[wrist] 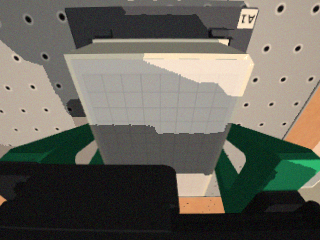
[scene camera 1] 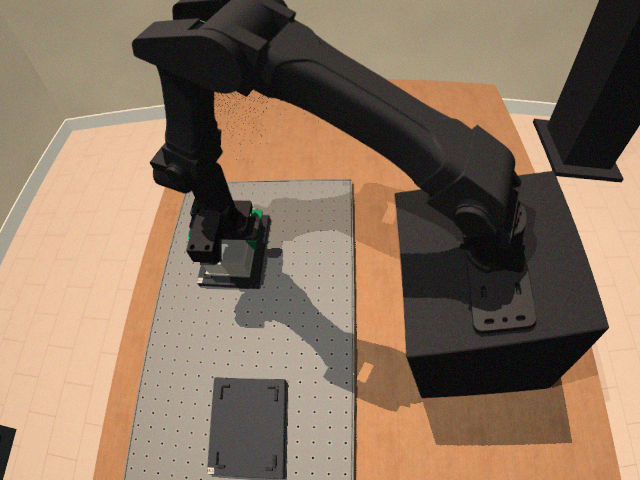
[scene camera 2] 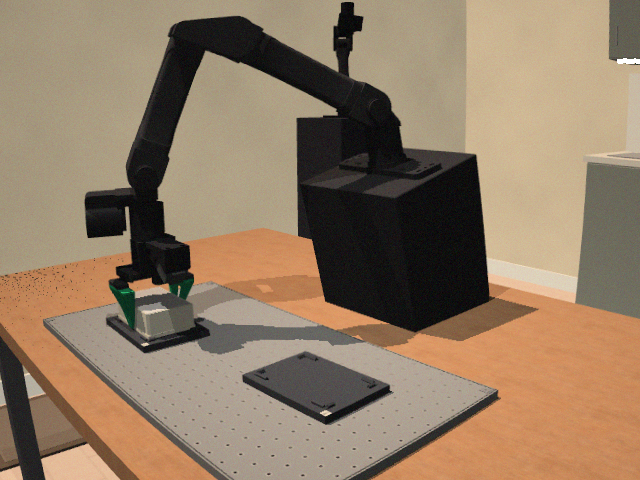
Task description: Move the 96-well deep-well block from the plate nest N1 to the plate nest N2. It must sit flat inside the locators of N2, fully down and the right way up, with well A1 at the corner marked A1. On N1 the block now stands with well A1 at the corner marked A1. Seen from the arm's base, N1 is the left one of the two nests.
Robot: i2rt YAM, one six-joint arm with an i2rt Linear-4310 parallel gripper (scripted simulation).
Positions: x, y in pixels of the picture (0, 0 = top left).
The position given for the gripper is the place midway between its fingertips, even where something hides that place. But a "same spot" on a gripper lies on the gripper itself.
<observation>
gripper: wrist; scene camera 1; scene camera 2 155, 322
96-well deep-well block: wrist 149, 101; scene camera 1; scene camera 2
same spot on gripper: (wrist: 54, 190) = (scene camera 1: 236, 236)
same spot on 96-well deep-well block: (scene camera 1: 237, 255) = (scene camera 2: 178, 302)
</observation>
